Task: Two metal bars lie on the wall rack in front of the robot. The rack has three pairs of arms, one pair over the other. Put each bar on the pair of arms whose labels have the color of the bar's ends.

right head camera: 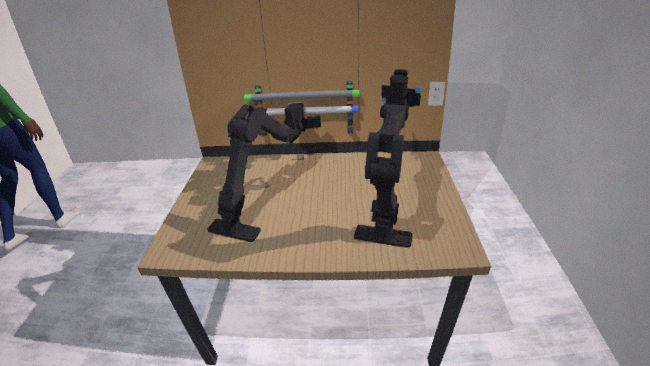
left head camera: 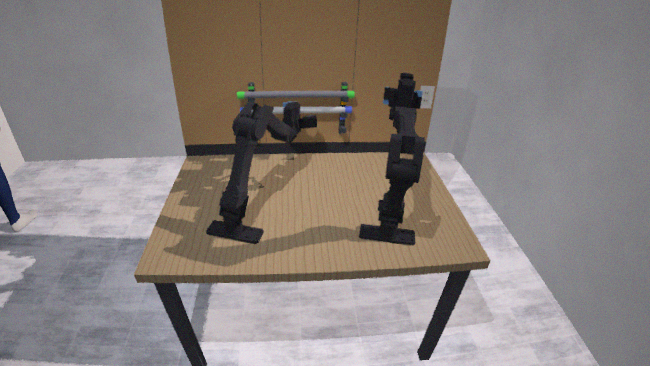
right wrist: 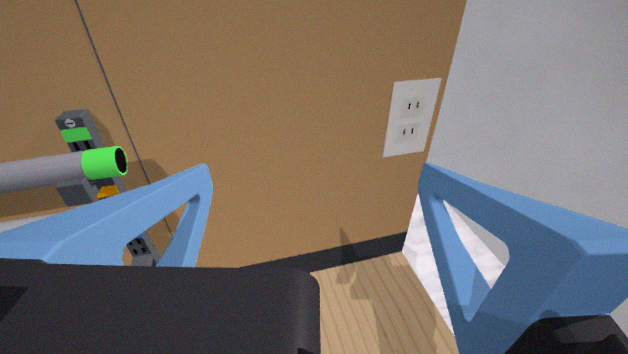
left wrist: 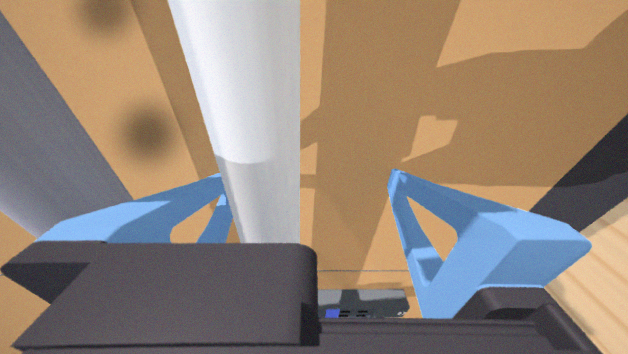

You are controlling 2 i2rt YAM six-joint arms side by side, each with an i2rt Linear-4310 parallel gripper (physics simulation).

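Places are measured from the left arm's base along level axes (x left, y ahead, z down), in centimetres.
Pixels of known places: left gripper, between the fingertips: (left wrist: 313,177); right gripper, between the fingertips: (right wrist: 315,175); left arm's base, origin of its link: (right head camera: 233,230) (left head camera: 234,232); right arm's base, origin of its link: (right head camera: 383,236) (left head camera: 387,235).
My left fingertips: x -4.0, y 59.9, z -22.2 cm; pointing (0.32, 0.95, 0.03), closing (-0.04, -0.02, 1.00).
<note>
Ahead of a thing's pixels: the offset from my left fingertips to its middle. "spot": to the spot under its first point. Level surfaces: height alone.
The grey bar with green ends @[dx -3.5, dy -3.0, dz -9.8 cm] (left head camera: 295,94) (right head camera: 305,94) (left wrist: 50,125) (right wrist: 40,170) lies level on the top, green-labelled pair of arms of the wall rack @[spot: dx -24.5, dy -0.2, dz +5.9 cm] (left head camera: 342,129) (right head camera: 350,128) (left wrist: 382,299). The white bar with blue ends @[dx -3.6, dy -2.6, dz -2.3 cm] (left head camera: 327,110) (right head camera: 327,109) (left wrist: 250,100) lies below it, on the middle pair with orange labels. The lowest pair has blue labels. My left gripper (left head camera: 288,104) (left wrist: 313,177) is open at the white bar, which shows between its fingers, close to the left one in the left wrist view. My right gripper (left head camera: 404,97) (right wrist: 315,175) is open and empty, right of the rack.
The wooden table @[dz +22.2 cm] (left head camera: 320,250) (right head camera: 320,250) carries both arm bases. A wall outlet @[spot: dx -61.3, dy +17.9, dz -7.7 cm] (left head camera: 426,97) (right head camera: 436,93) (right wrist: 412,117) is right of the rack. The left arm covers part of the rack's left side. A person (right head camera: 30,165) stands at the far left.
</note>
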